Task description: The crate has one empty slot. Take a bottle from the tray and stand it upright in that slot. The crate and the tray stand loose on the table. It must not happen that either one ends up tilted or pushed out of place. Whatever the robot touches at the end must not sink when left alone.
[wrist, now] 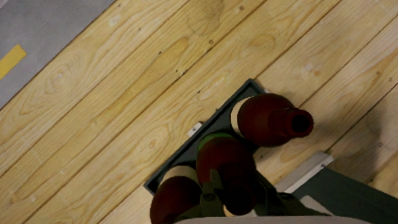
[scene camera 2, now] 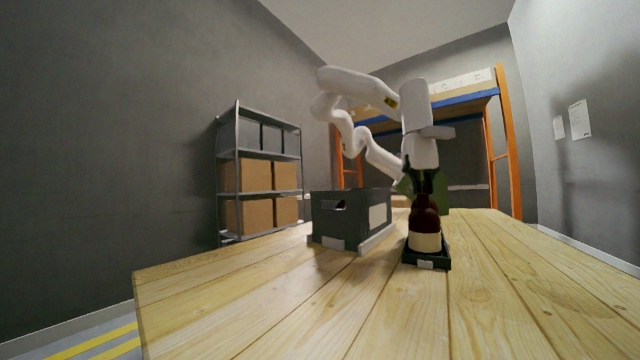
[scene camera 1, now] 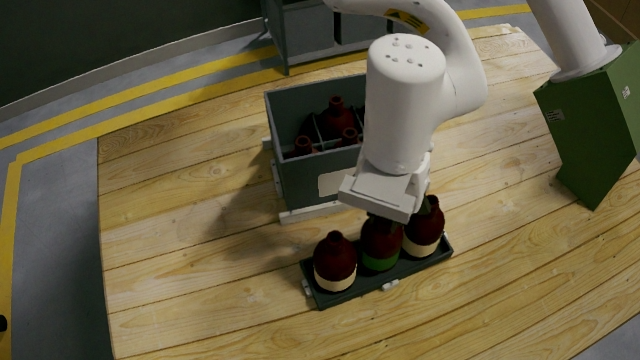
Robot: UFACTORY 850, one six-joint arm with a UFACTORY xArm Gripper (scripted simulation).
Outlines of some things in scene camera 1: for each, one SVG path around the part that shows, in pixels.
My gripper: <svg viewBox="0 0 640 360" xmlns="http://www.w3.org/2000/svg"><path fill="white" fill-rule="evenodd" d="M392 220L390 231L395 233L396 227L401 227L402 223ZM366 212L366 216L369 217L368 224L373 225L376 215ZM429 152L426 152L425 159L420 163L419 168L412 172L405 190L405 194L416 197L411 216L416 214L428 215L431 210L431 204L425 194L430 173ZM363 144L358 156L355 174L353 175L356 178L366 160Z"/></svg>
A dark tray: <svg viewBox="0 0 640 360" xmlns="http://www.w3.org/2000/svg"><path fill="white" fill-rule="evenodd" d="M452 246L442 232L437 248L429 258L413 260L400 250L395 267L386 273L373 274L365 270L359 263L359 239L352 241L357 251L356 277L352 287L341 294L329 294L318 287L314 276L313 256L300 260L299 263L317 307L321 312L378 290L384 284L396 279L399 281L452 256Z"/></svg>
